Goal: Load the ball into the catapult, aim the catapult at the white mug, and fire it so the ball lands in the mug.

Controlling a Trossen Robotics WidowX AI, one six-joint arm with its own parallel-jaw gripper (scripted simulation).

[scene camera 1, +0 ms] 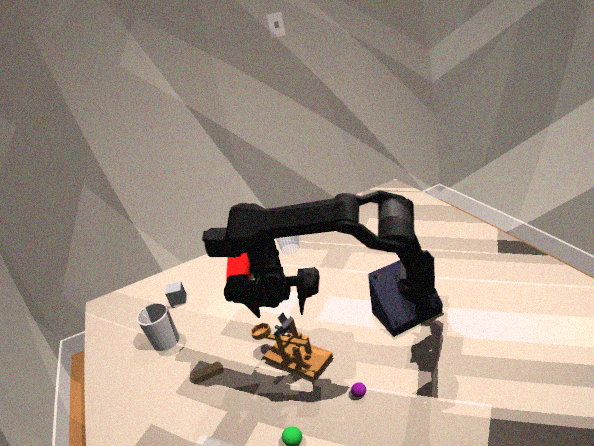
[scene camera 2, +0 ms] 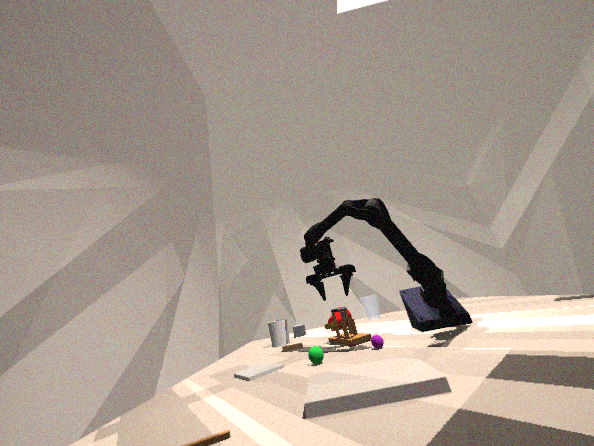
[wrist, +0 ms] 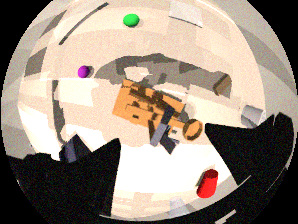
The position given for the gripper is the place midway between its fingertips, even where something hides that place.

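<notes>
Gripper (scene camera 1: 280, 315) (scene camera 2: 335, 298) (wrist: 165, 135): open, holding nothing. Wooden catapult (scene camera 1: 290, 352) (scene camera 2: 351, 338) (wrist: 136, 103) in sight. White mug (scene camera 1: 155, 320) too.
</notes>
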